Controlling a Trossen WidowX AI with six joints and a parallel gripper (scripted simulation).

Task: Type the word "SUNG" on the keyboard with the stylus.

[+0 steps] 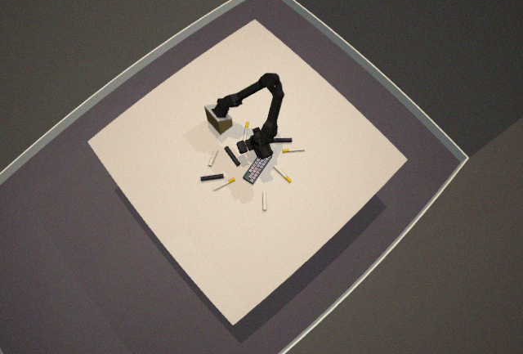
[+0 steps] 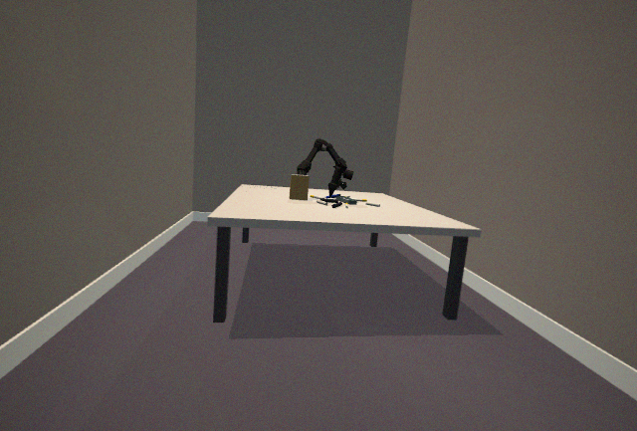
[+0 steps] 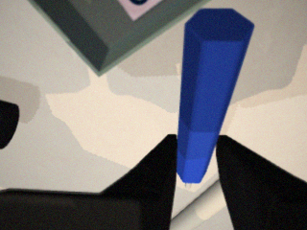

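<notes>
Right now my gripper tip is 130 mm short of the S key, 60 mm to the left of it and 10 mm above it. Also, from my gripper tip: blue stylus 20 mm behind.
</notes>
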